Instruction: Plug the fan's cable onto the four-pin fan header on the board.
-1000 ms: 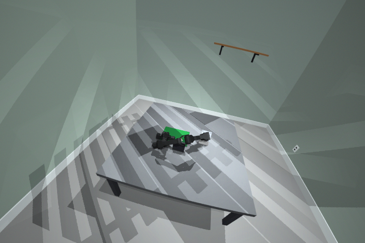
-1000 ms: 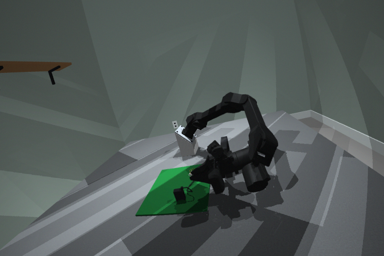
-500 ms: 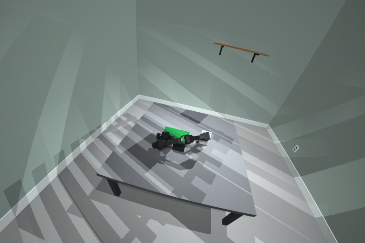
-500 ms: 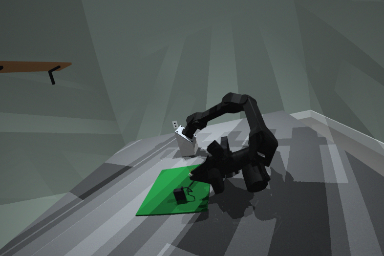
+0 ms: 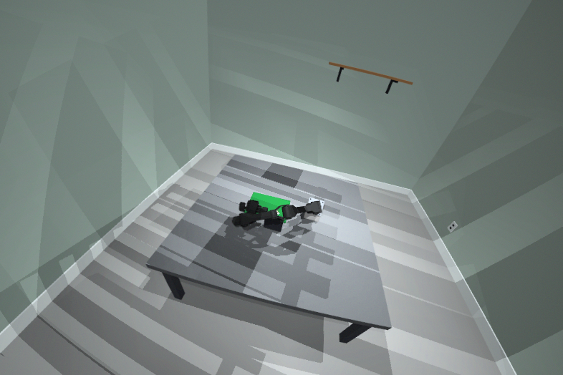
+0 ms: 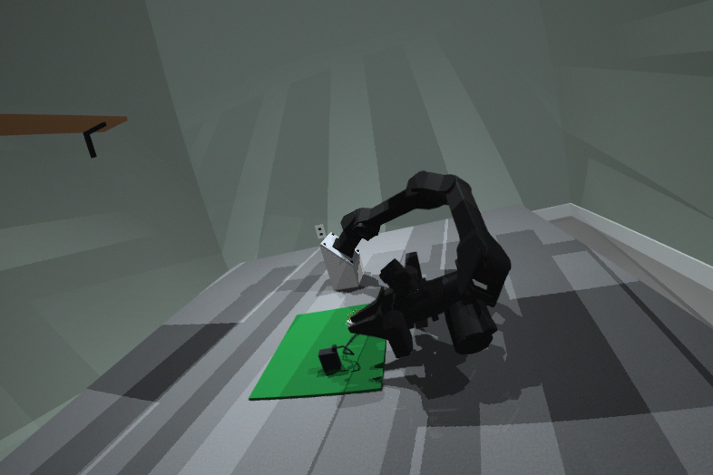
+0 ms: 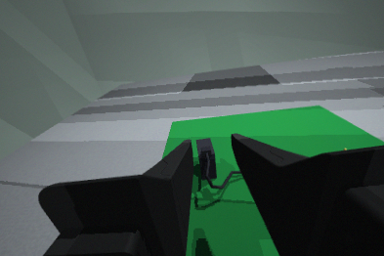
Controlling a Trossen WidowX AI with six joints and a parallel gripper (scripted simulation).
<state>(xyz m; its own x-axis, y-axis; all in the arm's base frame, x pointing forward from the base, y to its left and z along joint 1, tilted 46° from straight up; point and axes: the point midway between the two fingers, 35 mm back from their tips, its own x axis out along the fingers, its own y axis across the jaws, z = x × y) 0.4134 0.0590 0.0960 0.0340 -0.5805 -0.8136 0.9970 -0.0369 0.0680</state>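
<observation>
My gripper tip is now 10 mm short of the black plug, 50 mm to the left of it and 60 mm above it. Also, from my gripper tip: black fan: 150 mm behind, 110 mm to the left, 30 mm below; then green board: 80 mm behind, 80 mm to the right, 100 mm below.
</observation>
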